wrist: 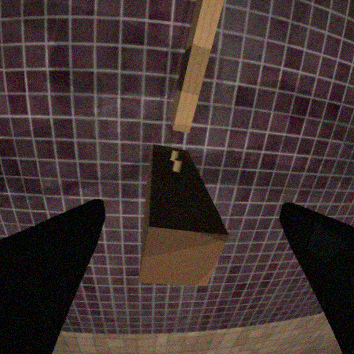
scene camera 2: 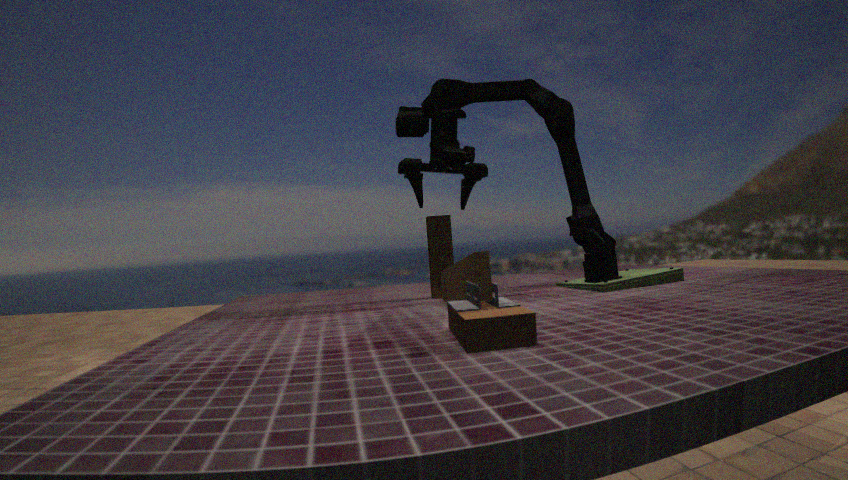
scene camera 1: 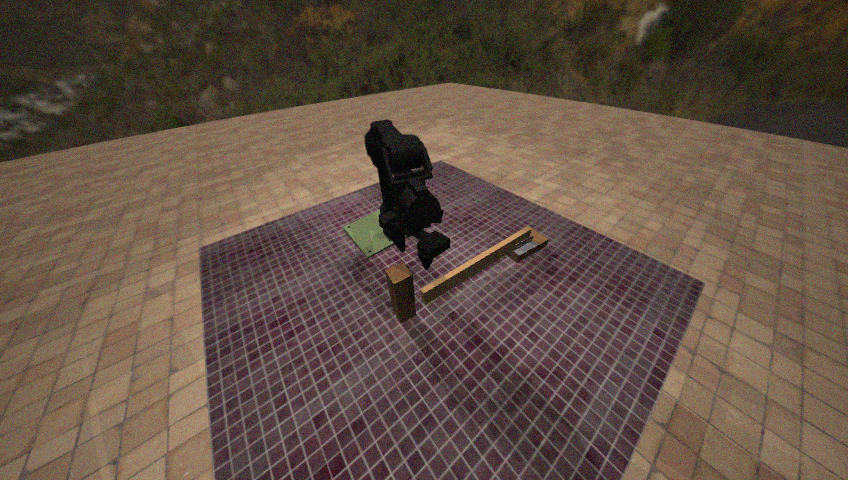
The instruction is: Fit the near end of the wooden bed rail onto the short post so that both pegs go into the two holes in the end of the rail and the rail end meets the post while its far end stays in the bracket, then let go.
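Places are measured from the arm's base along level axes (x ahead, y left, z up), in millimetres.
Pixels of known places: gripper, fingertip midpoint: (wrist: 194, 209) (scene camera 2: 442, 208) (scene camera 1: 414, 259); arm's base, link origin: (scene camera 2: 603, 280).
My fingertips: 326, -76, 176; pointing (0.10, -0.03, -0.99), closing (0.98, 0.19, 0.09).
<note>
Ahead of a thing's pixels: the offset from my fingertips to its top centre, as dx, dy, dz. "spot": to the spot under its first point. Level surfaces: height alone.
The short wooden post @[spot: +31, -56, -70] (scene camera 1: 402, 295) (scene camera 2: 439, 255) (wrist: 182, 255) stands upright. Two light pegs @[spot: +4, -12, -103] (wrist: 176, 161) stick out of its side facing the rail. The wooden bed rail (scene camera 1: 476, 262) (scene camera 2: 470, 274) (wrist: 196, 70) lies with its near end a small gap from the post. Its far end sits in the bracket @[+4, +426, -127] (scene camera 1: 526, 246) (scene camera 2: 495, 300). The holes in the rail end cannot be made out. My gripper (scene camera 1: 413, 255) (scene camera 2: 442, 208) (wrist: 194, 209) is open and empty, pointing down, higher than the post top and near the post and the rail's near end.
The bracket is on a wooden block @[+4, +457, -156] (scene camera 1: 538, 242) (scene camera 2: 499, 330). The arm's green base plate (scene camera 1: 363, 236) (scene camera 2: 648, 277) is at the back left in scene camera 1. The purple tiled mat @[dz -192] (scene camera 1: 357, 386) (scene camera 2: 297, 416) (wrist: 75, 125) lies under everything, with paving around it.
</note>
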